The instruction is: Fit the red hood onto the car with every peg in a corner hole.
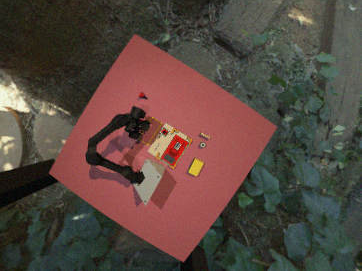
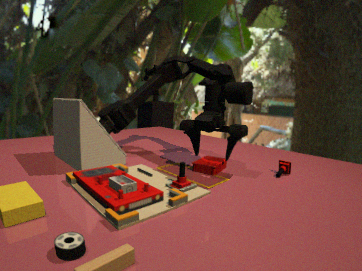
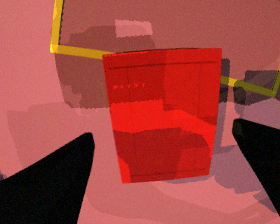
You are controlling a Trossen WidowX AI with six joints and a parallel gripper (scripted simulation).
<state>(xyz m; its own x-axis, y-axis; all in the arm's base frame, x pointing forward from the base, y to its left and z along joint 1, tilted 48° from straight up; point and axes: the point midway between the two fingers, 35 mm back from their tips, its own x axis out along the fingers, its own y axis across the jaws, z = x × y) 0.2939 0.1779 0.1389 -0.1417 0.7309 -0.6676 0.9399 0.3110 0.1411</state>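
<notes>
My gripper tip is now 2 cm above the red hood. Round my gripper tip: black post (16 cm to the right, 6 cm ahead); black wheel (44 cm to the right, 14 cm ahead, 2 cm below); grey engine block (29 cm to the right, 3 cm ahead, 1 cm below).
</notes>
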